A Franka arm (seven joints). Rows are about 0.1 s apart.
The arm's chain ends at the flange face. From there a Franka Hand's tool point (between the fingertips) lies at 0.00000 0.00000 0.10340 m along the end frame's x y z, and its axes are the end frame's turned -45 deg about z.
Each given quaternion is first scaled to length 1.
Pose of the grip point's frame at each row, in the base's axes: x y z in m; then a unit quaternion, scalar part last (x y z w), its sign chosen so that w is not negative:
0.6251, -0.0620, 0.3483, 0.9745, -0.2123, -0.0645, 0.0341
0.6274, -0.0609, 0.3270, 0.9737, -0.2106, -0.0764, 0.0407
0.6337, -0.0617, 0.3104, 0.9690, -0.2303, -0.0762, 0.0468
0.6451, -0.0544, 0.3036, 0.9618, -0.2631, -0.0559, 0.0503
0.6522, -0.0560, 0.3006, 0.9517, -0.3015, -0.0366, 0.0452
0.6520, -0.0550, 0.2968, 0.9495, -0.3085, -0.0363, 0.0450
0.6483, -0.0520, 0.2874, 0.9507, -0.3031, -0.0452, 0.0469
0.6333, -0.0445, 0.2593, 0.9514, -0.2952, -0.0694, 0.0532
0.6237, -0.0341, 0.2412, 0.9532, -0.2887, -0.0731, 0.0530
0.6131, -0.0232, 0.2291, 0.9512, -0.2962, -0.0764, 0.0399
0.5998, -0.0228, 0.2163, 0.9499, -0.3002, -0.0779, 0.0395
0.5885, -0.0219, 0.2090, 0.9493, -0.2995, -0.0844, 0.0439
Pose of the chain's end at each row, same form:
0.6396, -0.0580, 0.4506, 0.8191, -0.5691, -0.0465, 0.0562
0.6446, -0.0560, 0.4289, 0.8190, -0.5672, -0.0550, 0.0668
0.6512, -0.0560, 0.4121, 0.8071, -0.5836, -0.0525, 0.0724
0.6590, -0.0474, 0.4058, 0.7879, -0.6112, -0.0324, 0.0679
0.6622, -0.0494, 0.4033, 0.7639, -0.6427, -0.0165, 0.0558
0.6620, -0.0485, 0.3995, 0.7591, -0.6484, -0.0163, 0.0555
0.6601, -0.0456, 0.3899, 0.7624, -0.6439, -0.0238, 0.0606
0.6502, -0.0383, 0.3611, 0.7660, -0.6368, -0.0438, 0.0757
0.6413, -0.0280, 0.3429, 0.7701, -0.6315, -0.0473, 0.0769
0.6306, -0.0200, 0.3310, 0.7655, -0.6377, -0.0553, 0.0661
0.6176, -0.0199, 0.3181, 0.7627, -0.6408, -0.0569, 0.0663
0.6078, -0.0185, 0.3105, 0.7625, -0.6400, -0.0612, 0.0729

